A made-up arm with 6 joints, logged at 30 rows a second.
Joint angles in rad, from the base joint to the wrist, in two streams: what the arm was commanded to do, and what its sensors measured. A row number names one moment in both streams.
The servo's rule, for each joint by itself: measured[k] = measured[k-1] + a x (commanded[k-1-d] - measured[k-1]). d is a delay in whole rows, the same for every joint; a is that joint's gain. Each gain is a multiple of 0.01, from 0.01 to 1. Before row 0 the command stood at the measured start. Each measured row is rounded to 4 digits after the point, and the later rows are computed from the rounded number. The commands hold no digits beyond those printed.
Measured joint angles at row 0: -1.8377 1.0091 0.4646 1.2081 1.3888 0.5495
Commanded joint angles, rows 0 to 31: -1.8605 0.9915 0.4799 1.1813 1.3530 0.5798; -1.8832 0.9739 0.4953 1.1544 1.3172 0.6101; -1.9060 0.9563 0.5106 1.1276 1.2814 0.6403; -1.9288 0.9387 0.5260 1.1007 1.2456 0.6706; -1.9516 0.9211 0.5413 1.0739 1.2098 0.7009; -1.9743 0.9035 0.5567 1.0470 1.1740 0.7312; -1.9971 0.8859 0.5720 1.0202 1.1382 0.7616; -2.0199 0.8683 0.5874 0.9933 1.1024 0.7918; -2.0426 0.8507 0.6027 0.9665 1.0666 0.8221; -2.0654 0.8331 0.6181 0.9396 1.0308 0.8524; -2.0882 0.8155 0.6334 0.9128 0.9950 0.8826; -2.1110 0.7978 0.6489 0.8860 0.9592 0.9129; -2.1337 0.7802 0.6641 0.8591 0.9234 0.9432; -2.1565 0.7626 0.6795 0.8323 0.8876 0.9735; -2.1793 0.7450 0.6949 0.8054 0.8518 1.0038; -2.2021 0.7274 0.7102 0.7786 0.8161 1.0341; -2.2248 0.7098 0.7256 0.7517 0.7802 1.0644; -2.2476 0.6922 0.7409 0.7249 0.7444 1.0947; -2.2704 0.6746 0.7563 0.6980 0.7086 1.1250; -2.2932 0.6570 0.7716 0.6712 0.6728 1.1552; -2.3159 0.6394 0.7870 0.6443 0.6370 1.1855; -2.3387 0.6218 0.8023 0.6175 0.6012 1.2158; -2.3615 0.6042 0.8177 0.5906 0.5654 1.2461; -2.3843 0.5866 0.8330 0.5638 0.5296 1.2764; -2.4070 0.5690 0.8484 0.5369 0.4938 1.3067; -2.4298 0.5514 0.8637 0.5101 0.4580 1.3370; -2.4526 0.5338 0.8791 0.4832 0.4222 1.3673; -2.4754 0.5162 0.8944 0.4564 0.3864 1.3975; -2.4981 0.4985 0.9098 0.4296 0.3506 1.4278; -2.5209 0.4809 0.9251 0.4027 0.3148 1.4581; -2.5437 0.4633 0.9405 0.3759 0.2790 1.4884; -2.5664 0.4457 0.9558 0.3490 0.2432 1.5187
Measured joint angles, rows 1 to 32: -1.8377 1.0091 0.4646 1.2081 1.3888 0.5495; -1.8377 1.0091 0.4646 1.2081 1.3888 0.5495; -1.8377 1.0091 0.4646 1.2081 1.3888 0.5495; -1.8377 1.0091 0.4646 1.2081 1.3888 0.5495; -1.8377 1.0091 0.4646 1.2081 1.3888 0.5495; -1.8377 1.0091 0.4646 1.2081 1.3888 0.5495; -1.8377 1.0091 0.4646 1.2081 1.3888 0.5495; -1.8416 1.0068 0.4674 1.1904 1.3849 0.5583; -1.8487 1.0025 0.4724 1.1666 1.3775 0.5733; -1.8584 0.9965 0.4793 1.1409 1.3669 0.5927; -1.8704 0.9890 0.4877 1.1144 1.3536 0.6153; -1.8842 0.9802 0.4973 1.0877 1.3378 0.6401; -1.8995 0.9702 0.5080 1.0608 1.3198 0.6665; -1.9161 0.9592 0.5195 1.0340 1.2998 0.6941; -1.9337 0.9474 0.5317 1.0071 1.2781 0.7224; -1.9522 0.9348 0.5445 0.9803 1.2548 0.7513; -1.9714 0.9216 0.5577 0.9534 1.2302 0.7806; -1.9913 0.9078 0.5713 0.9266 1.2043 0.8102; -2.0116 0.8935 0.5853 0.8998 1.1773 0.8400; -2.0324 0.8788 0.5995 0.8729 1.1494 0.8699; -2.0535 0.8637 0.6139 0.8461 1.1206 0.8999; -2.0749 0.8483 0.6285 0.8192 1.0910 0.9300; -2.0965 0.8326 0.6432 0.7924 1.0608 0.9602; -2.1183 0.8166 0.6580 0.7655 1.0299 0.9904; -2.1403 0.8004 0.6729 0.7387 0.9985 1.0206; -2.1624 0.7840 0.6879 0.7118 0.9666 1.0509; -2.1846 0.7675 0.7030 0.6850 0.9343 1.0811; -2.2069 0.7508 0.7181 0.6581 0.9016 1.1114; -2.2293 0.7340 0.7333 0.6313 0.8686 1.1417; -2.2518 0.7171 0.7485 0.6044 0.8352 1.1720; -2.2743 0.7001 0.7637 0.5776 0.8016 1.2023; -2.2969 0.6831 0.7789 0.5507 0.7677 1.2326
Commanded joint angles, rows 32 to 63: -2.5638 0.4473 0.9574 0.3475 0.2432 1.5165; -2.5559 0.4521 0.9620 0.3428 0.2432 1.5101; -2.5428 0.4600 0.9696 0.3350 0.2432 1.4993; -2.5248 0.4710 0.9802 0.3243 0.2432 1.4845; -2.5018 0.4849 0.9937 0.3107 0.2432 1.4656; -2.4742 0.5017 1.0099 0.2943 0.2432 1.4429; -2.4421 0.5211 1.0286 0.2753 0.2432 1.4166; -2.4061 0.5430 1.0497 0.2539 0.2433 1.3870; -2.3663 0.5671 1.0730 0.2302 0.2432 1.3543; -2.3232 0.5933 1.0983 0.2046 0.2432 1.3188; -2.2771 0.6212 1.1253 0.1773 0.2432 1.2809; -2.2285 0.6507 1.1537 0.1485 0.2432 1.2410; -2.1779 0.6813 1.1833 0.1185 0.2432 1.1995; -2.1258 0.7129 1.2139 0.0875 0.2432 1.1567; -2.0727 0.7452 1.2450 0.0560 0.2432 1.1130; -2.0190 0.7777 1.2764 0.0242 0.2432 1.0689; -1.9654 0.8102 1.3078 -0.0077 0.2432 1.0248; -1.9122 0.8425 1.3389 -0.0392 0.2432 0.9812; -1.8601 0.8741 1.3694 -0.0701 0.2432 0.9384; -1.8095 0.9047 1.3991 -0.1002 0.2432 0.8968; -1.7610 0.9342 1.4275 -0.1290 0.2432 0.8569; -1.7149 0.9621 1.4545 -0.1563 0.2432 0.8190; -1.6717 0.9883 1.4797 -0.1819 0.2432 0.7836; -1.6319 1.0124 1.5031 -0.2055 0.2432 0.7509; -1.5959 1.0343 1.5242 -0.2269 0.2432 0.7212; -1.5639 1.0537 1.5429 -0.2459 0.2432 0.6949; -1.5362 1.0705 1.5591 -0.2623 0.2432 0.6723; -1.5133 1.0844 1.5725 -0.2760 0.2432 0.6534; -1.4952 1.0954 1.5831 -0.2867 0.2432 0.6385; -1.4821 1.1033 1.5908 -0.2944 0.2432 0.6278; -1.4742 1.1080 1.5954 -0.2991 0.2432 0.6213; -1.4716 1.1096 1.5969 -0.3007 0.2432 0.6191
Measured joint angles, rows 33 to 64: -2.3195 0.6660 0.7942 0.5239 0.7336 1.2629; -2.3421 0.6488 0.8095 0.4970 0.6993 1.2932; -2.3648 0.6316 0.8248 0.4702 0.6649 1.3234; -2.3875 0.6143 0.8401 0.4434 0.6303 1.3537; -2.4102 0.5970 0.8554 0.4165 0.5956 1.3840; -2.4329 0.5796 0.8707 0.3897 0.5608 1.4143; -2.4556 0.5622 0.8860 0.3628 0.5259 1.4446; -2.4740 0.5473 0.8989 0.3527 0.4948 1.4655; -2.4879 0.5349 0.9103 0.3462 0.4671 1.4784; -2.4972 0.5252 0.9210 0.3388 0.4425 1.4845; -2.5019 0.5182 0.9317 0.3292 0.4206 1.4845; -2.5019 0.5139 0.9429 0.3170 0.4011 1.4790; -2.4972 0.5123 0.9550 0.3020 0.3837 1.4685; -2.4878 0.5134 0.9682 0.2844 0.3682 1.4534; -2.4739 0.5172 0.9829 0.2643 0.3545 1.4341; -2.4556 0.5237 0.9991 0.2418 0.3423 1.4110; -2.4331 0.5327 1.0170 0.2172 0.3314 1.3843; -2.4066 0.5442 1.0365 0.1909 0.3217 1.3543; -2.3763 0.5580 1.0576 0.1629 0.3131 1.3214; -2.3426 0.5740 1.0802 0.1336 0.3054 1.2860; -2.3057 0.5921 1.1043 0.1032 0.2986 1.2485; -2.2661 0.6120 1.1296 0.0720 0.2925 1.2092; -2.2241 0.6335 1.1560 0.0405 0.2871 1.1685; -2.1801 0.6565 1.1833 0.0087 0.2823 1.1268; -2.1346 0.6807 1.2113 -0.0229 0.2780 1.0846; -2.0879 0.7058 1.2398 -0.0541 0.2742 1.0422; -2.0406 0.7317 1.2685 -0.0845 0.2708 1.0000; -1.9931 0.7580 1.2971 -0.1139 0.2678 0.9585; -1.9458 0.7845 1.3254 -0.1419 0.2651 0.9180; -1.8992 0.8110 1.3532 -0.1683 0.2627 0.8790; -1.8538 0.8372 1.3802 -0.1929 0.2606 0.8419; -1.8100 0.8628 1.4061 -0.2153 0.2587 0.8069
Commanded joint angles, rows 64 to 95: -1.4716 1.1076 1.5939 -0.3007 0.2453 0.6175; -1.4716 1.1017 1.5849 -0.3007 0.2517 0.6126; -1.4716 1.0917 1.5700 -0.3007 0.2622 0.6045; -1.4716 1.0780 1.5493 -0.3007 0.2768 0.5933; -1.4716 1.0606 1.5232 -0.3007 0.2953 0.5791; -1.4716 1.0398 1.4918 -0.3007 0.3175 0.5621; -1.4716 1.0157 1.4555 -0.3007 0.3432 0.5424; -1.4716 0.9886 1.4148 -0.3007 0.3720 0.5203; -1.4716 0.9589 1.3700 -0.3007 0.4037 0.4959; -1.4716 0.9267 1.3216 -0.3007 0.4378 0.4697; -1.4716 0.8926 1.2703 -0.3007 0.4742 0.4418; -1.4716 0.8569 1.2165 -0.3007 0.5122 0.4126; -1.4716 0.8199 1.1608 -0.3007 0.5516 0.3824; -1.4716 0.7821 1.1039 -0.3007 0.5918 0.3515; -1.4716 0.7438 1.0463 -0.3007 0.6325 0.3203; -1.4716 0.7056 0.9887 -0.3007 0.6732 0.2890; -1.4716 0.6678 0.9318 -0.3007 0.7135 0.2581; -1.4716 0.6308 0.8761 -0.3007 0.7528 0.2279; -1.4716 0.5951 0.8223 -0.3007 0.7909 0.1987; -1.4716 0.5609 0.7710 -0.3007 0.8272 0.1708; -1.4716 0.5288 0.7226 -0.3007 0.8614 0.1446; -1.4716 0.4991 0.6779 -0.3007 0.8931 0.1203; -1.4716 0.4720 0.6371 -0.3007 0.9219 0.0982; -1.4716 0.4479 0.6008 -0.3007 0.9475 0.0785; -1.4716 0.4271 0.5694 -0.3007 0.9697 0.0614; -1.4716 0.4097 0.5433 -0.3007 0.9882 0.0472; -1.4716 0.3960 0.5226 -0.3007 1.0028 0.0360; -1.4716 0.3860 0.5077 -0.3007 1.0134 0.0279; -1.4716 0.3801 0.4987 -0.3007 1.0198 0.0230; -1.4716 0.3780 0.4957 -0.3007 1.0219 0.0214; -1.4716 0.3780 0.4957 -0.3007 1.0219 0.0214; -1.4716 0.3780 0.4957 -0.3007 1.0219 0.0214
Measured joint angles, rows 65 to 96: -1.7682 0.8876 1.4307 -0.2355 0.2570 0.7744; -1.7288 0.9114 1.4538 -0.2532 0.2555 0.7448; -1.6922 0.9339 1.4752 -0.2682 0.2541 0.7183; -1.6587 0.9549 1.4946 -0.2804 0.2529 0.6952; -1.6287 0.9742 1.5119 -0.2896 0.2518 0.6757; -1.6024 0.9916 1.5269 -0.2959 0.2509 0.6599; -1.5802 1.0069 1.5395 -0.2991 0.2501 0.6481; -1.5617 1.0200 1.5493 -0.3002 0.2496 0.6392; -1.5464 1.0306 1.5557 -0.3005 0.2498 0.6315; -1.5337 1.0385 1.5583 -0.3006 0.2512 0.6237; -1.5231 1.0436 1.5567 -0.3007 0.2540 0.6149; -1.5143 1.0458 1.5507 -0.3007 0.2585 0.6045; -1.5070 1.0450 1.5401 -0.3007 0.2650 0.5922; -1.5010 1.0412 1.5249 -0.3007 0.2736 0.5778; -1.4960 1.0344 1.5051 -0.3007 0.2844 0.5611; -1.4919 1.0246 1.4808 -0.3007 0.2975 0.5422; -1.4884 1.0119 1.4521 -0.3007 0.3129 0.5212; -1.4855 0.9964 1.4194 -0.3007 0.3306 0.4982; -1.4831 0.9783 1.3829 -0.3007 0.3506 0.4734; -1.4811 0.9577 1.3429 -0.3007 0.3727 0.4470; -1.4795 0.9349 1.2999 -0.3007 0.3968 0.4193; -1.4782 0.9101 1.2543 -0.3007 0.4227 0.3906; -1.4771 0.8835 1.2065 -0.3007 0.4503 0.3611; -1.4762 0.8555 1.1571 -0.3007 0.4793 0.3312; -1.4754 0.8263 1.1065 -0.3007 0.5094 0.3012; -1.4748 0.7962 1.0553 -0.3007 0.5404 0.2715; -1.4743 0.7656 1.0041 -0.3007 0.5719 0.2423; -1.4738 0.7348 0.9534 -0.3007 0.6037 0.2140; -1.4734 0.7042 0.9038 -0.3007 0.6355 0.1868; -1.4731 0.6740 0.8558 -0.3007 0.6670 0.1611; -1.4728 0.6446 0.8099 -0.3007 0.6979 0.1371; -1.4726 0.6163 0.7666 -0.3007 0.7278 0.1151
